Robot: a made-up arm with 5 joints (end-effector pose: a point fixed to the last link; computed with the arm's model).
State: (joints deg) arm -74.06 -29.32 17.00 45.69 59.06
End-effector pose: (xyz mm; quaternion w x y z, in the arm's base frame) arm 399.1 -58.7 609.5 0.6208 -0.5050 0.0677 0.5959
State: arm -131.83 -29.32 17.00 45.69 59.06
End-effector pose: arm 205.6 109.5 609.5 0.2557 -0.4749 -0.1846 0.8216
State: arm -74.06 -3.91 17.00 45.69 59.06
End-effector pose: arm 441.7 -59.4 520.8 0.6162 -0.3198 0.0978 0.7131
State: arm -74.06 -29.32 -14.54 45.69 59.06
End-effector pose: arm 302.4 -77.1 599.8 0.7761 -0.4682 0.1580 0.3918
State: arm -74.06 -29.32 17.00 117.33 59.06
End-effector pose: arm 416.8 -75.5 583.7 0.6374 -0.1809 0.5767 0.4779
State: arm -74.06 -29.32 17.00 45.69 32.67
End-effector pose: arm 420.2 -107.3 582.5 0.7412 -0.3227 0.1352 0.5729
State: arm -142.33 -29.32 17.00 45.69 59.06
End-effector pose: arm 157.4 115.3 609.5 0.1795 -0.4560 -0.2273 0.8416
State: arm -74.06 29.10 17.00 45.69 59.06
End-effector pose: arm 442.0 -28.2 397.5 0.5654 -0.0572 0.1294 0.8126
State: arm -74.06 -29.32 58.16 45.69 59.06
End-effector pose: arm 487.0 34.3 608.2 0.3501 -0.4957 -0.0567 0.7928
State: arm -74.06 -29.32 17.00 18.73 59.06
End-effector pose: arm 385.4 -59.0 613.0 0.5503 -0.5821 -0.1420 0.5815
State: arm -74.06 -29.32 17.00 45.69 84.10
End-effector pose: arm 363.1 -15.7 616.0 0.4762 -0.6534 0.0003 0.5885
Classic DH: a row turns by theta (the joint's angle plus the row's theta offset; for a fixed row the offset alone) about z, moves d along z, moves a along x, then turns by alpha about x. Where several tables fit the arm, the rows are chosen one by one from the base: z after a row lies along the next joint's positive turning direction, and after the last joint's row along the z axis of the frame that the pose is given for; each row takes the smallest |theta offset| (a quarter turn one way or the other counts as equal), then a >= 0, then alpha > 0; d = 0 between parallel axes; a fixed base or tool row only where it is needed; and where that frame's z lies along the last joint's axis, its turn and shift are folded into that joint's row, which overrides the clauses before.
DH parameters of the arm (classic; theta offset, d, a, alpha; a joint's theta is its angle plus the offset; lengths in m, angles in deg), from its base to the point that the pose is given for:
base (fixed): -45 0 0.2121 180
joint 1: 57.64 -0.4327 -0.0076 102.56
joint 2: 19.07 0.309 0.0499 74.43
joint 3: 30.22 -0.0565 0.0129 -119.12
joint 4: 65.64 -0.1046 0.0674 -134.2
joint 5: 71.1 0.0702 0.1292 -80.03
tool (fixed): 106.35 0.0175 0 0

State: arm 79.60 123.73 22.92 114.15 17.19
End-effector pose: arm 274.1 -342.4 279.3 0.3855 0.7148 -0.2842 0.5096
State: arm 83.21 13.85 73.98 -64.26 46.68
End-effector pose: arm -109.6 -513.0 438.7 0.4688 -0.8339 -0.2516 -0.1468
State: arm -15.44 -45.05 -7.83 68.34 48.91
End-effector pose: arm 271.6 -238.3 619.0 0.8878 -0.2087 0.3867 -0.1366
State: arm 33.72 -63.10 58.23 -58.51 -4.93
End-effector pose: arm 311.3 -527.5 736.7 0.7170 -0.5268 0.0766 0.4499
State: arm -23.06 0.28 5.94 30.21 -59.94
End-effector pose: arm 258.0 -268.7 328.7 0.7799 0.6176 0.0909 -0.0466
